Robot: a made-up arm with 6 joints. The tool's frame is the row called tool.
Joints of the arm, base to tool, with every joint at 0 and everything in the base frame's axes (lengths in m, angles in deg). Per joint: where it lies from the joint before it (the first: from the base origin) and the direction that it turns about. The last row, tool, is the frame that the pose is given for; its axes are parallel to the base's.
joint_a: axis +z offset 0 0 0.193
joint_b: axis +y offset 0 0.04 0
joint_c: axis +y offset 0 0 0.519
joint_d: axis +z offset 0 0 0.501
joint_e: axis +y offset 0 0 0
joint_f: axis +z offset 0 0 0.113
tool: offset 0 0 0
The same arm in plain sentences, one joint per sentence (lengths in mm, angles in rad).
The arm has six revolute joints in a row. What follows holds with every joint at zero, and every direction is one of the base frame's.
The first joint sits 193.0 mm along +z from the base frame's origin and rotates about +z.
The second joint sits 40.0 mm along +y from the first joint and rotates about +y.
The third joint sits 519.0 mm along +z from the second joint and rotates about +y.
The fourth joint sits 501.0 mm along +z from the third joint and rotates about +z.
The fifth joint sits at the same point as the fourth joint and rotates about +y.
The sixth joint sits 113.0 mm along +z from the fifth joint and rotates about +z.
The tool frame, which is the frame that the pose is given for, sits at the same point as the sixth joint; its axes are parallel to the base frame's.

